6 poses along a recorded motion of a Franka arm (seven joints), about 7 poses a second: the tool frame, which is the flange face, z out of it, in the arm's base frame.
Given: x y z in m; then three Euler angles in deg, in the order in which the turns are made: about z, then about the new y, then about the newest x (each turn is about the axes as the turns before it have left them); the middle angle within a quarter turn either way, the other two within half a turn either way.
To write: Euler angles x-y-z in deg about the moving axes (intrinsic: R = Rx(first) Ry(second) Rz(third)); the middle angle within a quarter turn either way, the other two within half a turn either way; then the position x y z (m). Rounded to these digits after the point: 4 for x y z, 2 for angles.
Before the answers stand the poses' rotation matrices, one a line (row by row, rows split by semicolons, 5 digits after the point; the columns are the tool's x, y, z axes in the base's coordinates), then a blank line. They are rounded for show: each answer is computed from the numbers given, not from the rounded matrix.
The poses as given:
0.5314 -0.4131 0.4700 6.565 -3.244 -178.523
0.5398 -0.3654 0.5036 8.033 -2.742 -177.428
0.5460 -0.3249 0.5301 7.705 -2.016 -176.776
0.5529 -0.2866 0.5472 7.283 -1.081 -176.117
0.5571 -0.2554 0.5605 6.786 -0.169 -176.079
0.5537 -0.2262 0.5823 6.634 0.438 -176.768
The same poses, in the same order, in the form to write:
0.99185 0.11574 0.05325; 0.11415 -0.99295 0.03207; 0.05659 -0.02573 -0.99807
0.98905 0.14173 0.04105; 0.13958 -0.98889 0.05111; 0.04784 -0.04482 -0.99785
0.99036 0.13582 0.02727; 0.13399 -0.98914 0.06044; 0.03518 -0.05620 -0.99780
0.99176 0.12775 0.01009; 0.12675 -0.98949 0.06956; 0.01887 -0.06771 -0.99753
0.99299 0.11809 -0.00516; 0.11816 -0.99065 0.06825; 0.00295 -0.06838 -0.99765
0.99328 0.11491 -0.01409; 0.11552 -0.99177 0.05512; -0.00764 -0.05638 -0.99838

-178.16 3.05 -6.66 0.5314 -0.4131 0.4700
-177.07 2.35 -8.15 0.5398 -0.3654 0.5036
-176.53 1.56 -7.81 0.5460 -0.3249 0.5301
-176.01 0.58 -7.34 0.5529 -0.2866 0.5472
-176.09 -0.30 -6.78 0.5571 -0.2554 0.5605
-176.84 -0.81 -6.60 0.5537 -0.2262 0.5823

